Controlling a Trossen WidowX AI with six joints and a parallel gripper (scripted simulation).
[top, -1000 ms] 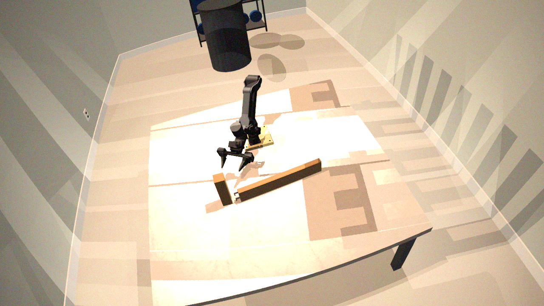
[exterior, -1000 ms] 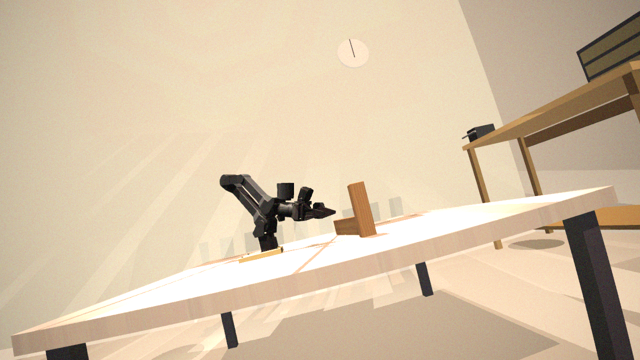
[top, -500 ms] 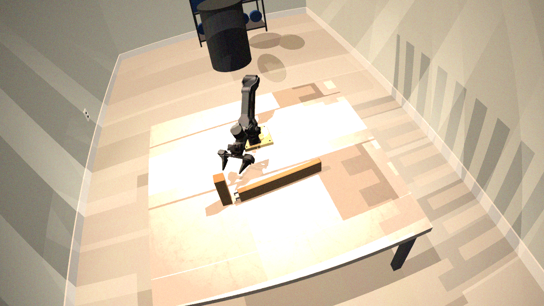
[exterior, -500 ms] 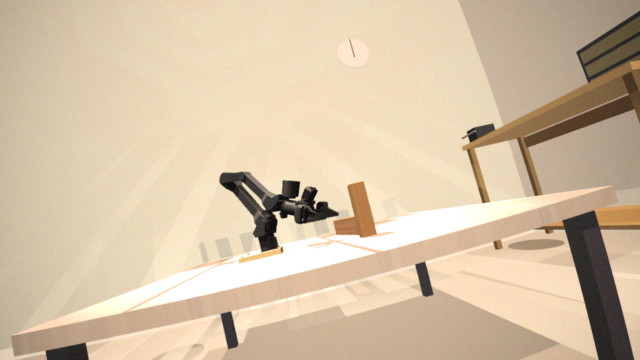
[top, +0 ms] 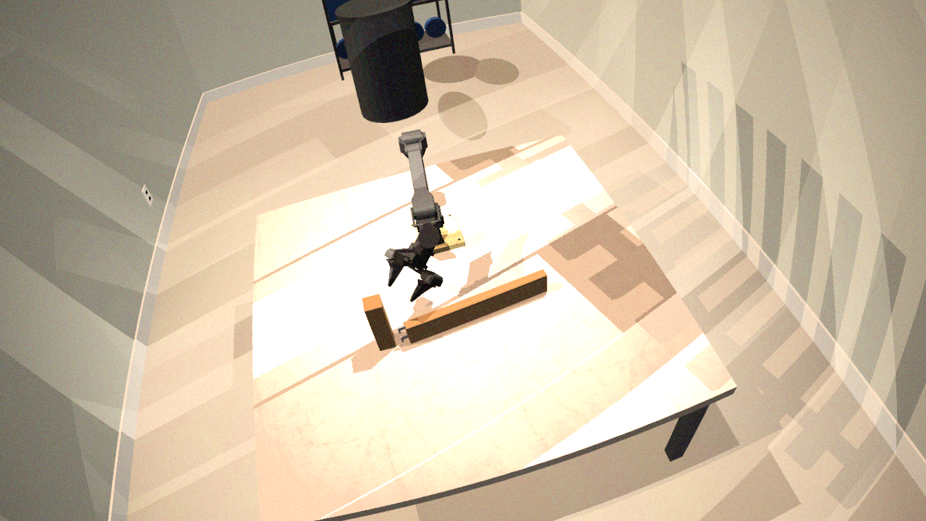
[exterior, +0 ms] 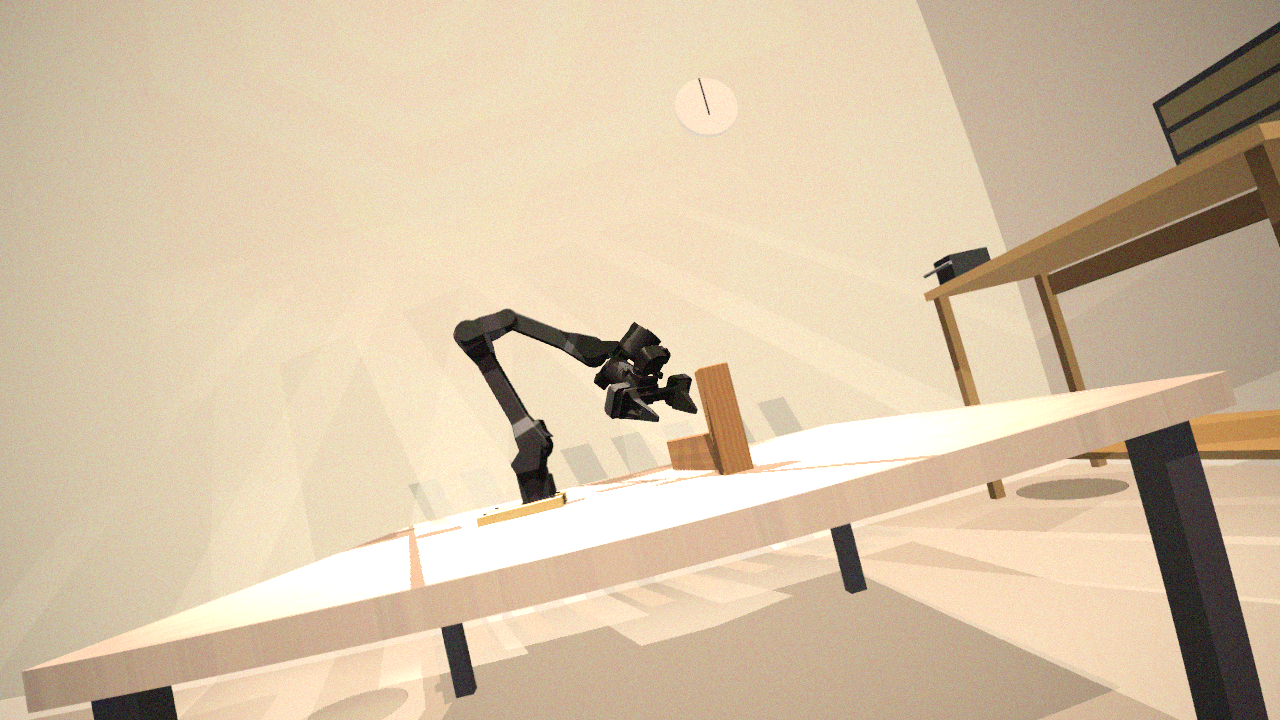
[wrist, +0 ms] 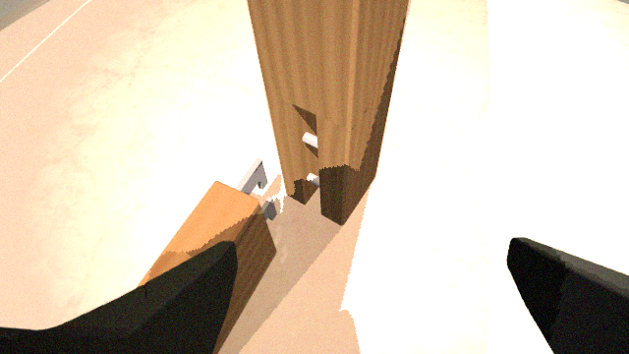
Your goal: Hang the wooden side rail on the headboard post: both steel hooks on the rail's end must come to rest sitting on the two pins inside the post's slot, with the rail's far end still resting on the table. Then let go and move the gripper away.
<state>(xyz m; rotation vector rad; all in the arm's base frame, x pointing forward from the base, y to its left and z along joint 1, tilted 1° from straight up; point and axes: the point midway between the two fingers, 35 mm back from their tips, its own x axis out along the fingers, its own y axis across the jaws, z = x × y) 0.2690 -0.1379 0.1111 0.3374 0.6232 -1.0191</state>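
Right now my gripper tip is 80 mm to the left of the headboard post, 60 mm short of it and 30 mm above it.
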